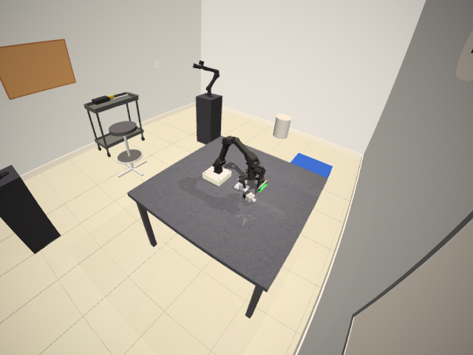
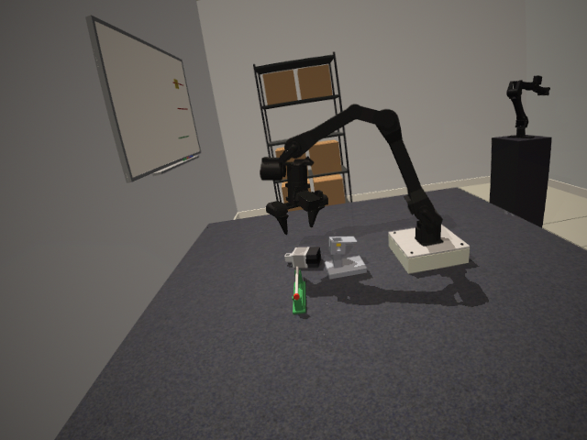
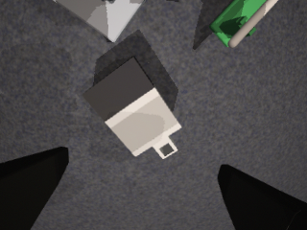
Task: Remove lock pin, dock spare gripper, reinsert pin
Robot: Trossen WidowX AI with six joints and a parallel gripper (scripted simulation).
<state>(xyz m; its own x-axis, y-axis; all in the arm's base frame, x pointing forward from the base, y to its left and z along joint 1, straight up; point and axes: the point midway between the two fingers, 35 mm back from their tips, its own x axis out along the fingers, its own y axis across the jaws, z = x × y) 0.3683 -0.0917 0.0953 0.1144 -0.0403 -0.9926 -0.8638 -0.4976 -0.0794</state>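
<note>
The spare gripper lies 90 mm below my gripper tip. Round my gripper tip: grey mount (110 mm behind, 80 mm to the left, 60 mm below); then green cradle (190 mm to the left, 90 mm below, 30 mm ahead).
</note>
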